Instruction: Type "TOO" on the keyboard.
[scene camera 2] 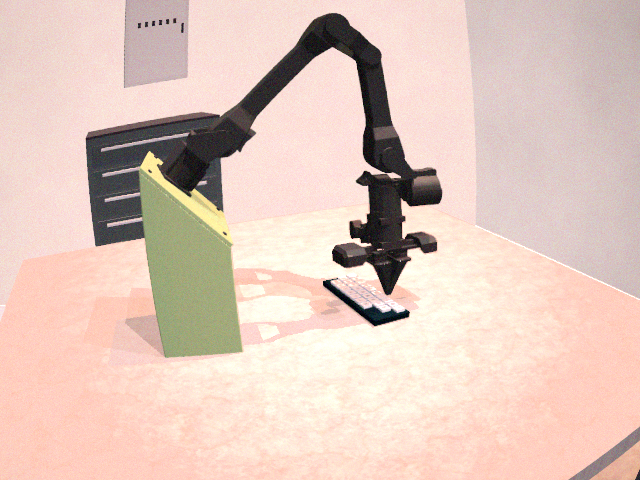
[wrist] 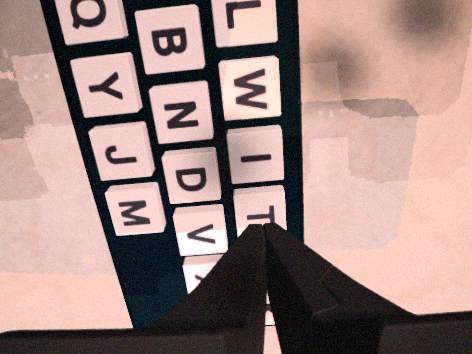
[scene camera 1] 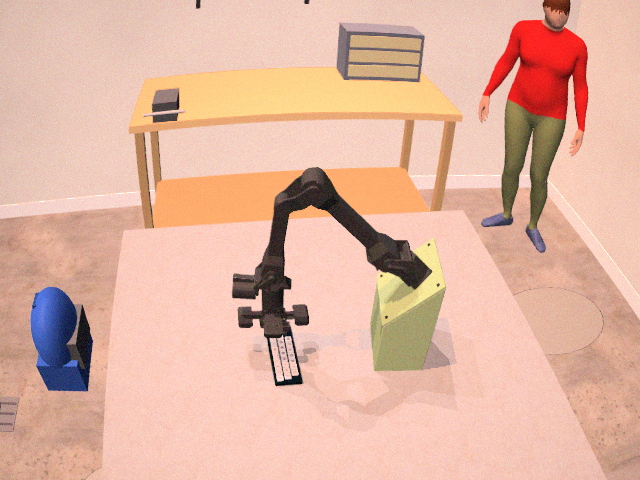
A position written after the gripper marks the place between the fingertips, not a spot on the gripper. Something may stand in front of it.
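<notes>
A key [wrist: 266, 204] is visible in the wrist view. The same view shows the gripper [wrist: 262, 236], and the gripper can also be seen in scene camera 2 [scene camera 2: 387, 294] and in scene camera 1 [scene camera 1: 272, 335].
</notes>
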